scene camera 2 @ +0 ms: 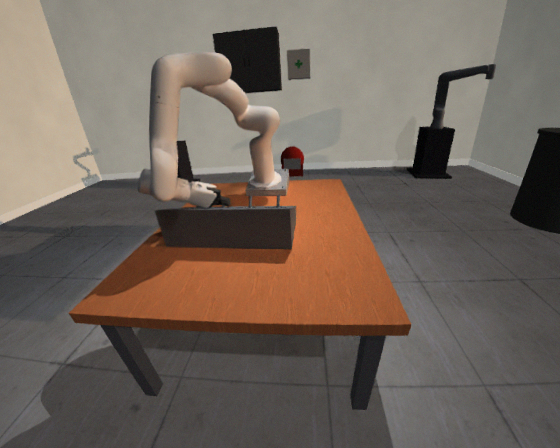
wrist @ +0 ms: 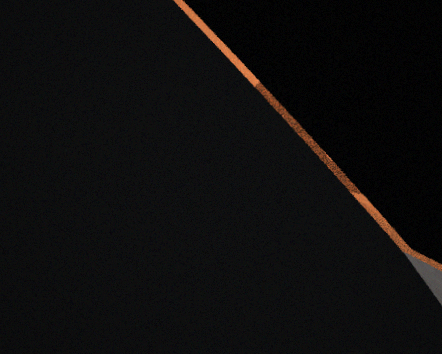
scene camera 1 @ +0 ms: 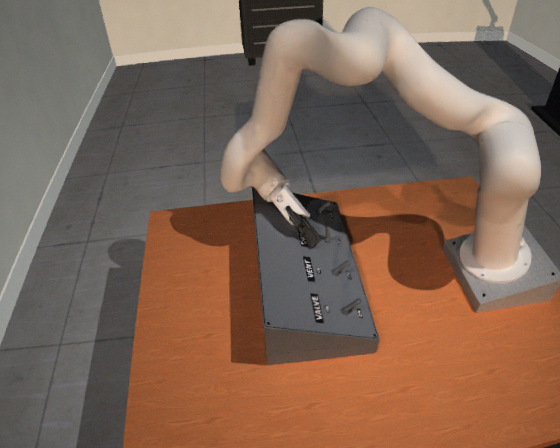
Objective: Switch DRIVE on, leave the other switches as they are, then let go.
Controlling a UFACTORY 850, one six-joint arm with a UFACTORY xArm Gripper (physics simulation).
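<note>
A grey sloped console point(scene camera 1: 285, 295) point(scene camera 2: 227, 227) bears a row of lever switches. The DRIVE label point(scene camera 1: 303, 238) is partly covered by my gripper point(scene camera 1: 314, 244) point(scene camera 2: 228, 203), which is shut and empty, low over the panel. Its tips are just beside the DRIVE lever point(scene camera 1: 327, 234); whether they touch is unclear. That lever looks more upright than the VENT lever point(scene camera 1: 341, 268) and the VALVE lever point(scene camera 1: 351, 306), which both lean. Its exact position is hard to tell. Another lever point(scene camera 1: 325, 207) is at the far end, its label hidden. The wrist view is mostly black and shows no fingers or switches.
The console stands on an orange wooden table point(scene camera 1: 320, 400) point(scene camera 2: 260, 295). The arm's base plate point(scene camera 1: 505, 295) point(scene camera 2: 255, 191) is at the levers' side of the console. The VENT label point(scene camera 1: 309, 269) and VALVE label point(scene camera 1: 317, 308) are nearer the console's near end.
</note>
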